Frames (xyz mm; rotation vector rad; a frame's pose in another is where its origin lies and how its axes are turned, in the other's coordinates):
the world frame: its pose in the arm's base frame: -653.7 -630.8 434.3 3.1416 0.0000 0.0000
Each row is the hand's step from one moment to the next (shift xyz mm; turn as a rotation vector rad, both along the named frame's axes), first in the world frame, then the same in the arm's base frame.
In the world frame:
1: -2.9 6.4 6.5 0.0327 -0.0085 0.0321
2: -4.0 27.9 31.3 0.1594 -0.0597 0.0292
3: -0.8 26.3 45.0 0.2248 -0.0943 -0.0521
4: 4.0 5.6 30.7 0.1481 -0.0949 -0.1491
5: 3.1 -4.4 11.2 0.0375 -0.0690 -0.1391
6: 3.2 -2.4 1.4 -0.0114 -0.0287 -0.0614
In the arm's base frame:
1: -2.9 -6.4 -6.5 0.0327 0.0085 -0.0321
2: -4.0 -27.9 -31.3 0.1594 0.0597 -0.0292
3: -0.8 -26.3 -45.0 0.2248 0.0943 0.0521
4: 4.0 -5.6 -30.7 0.1481 0.0949 0.1491
5: 3.1 4.4 -11.2 0.0375 0.0690 0.1391
6: 3.2 2.4 -1.4 -0.0114 0.0287 0.0614

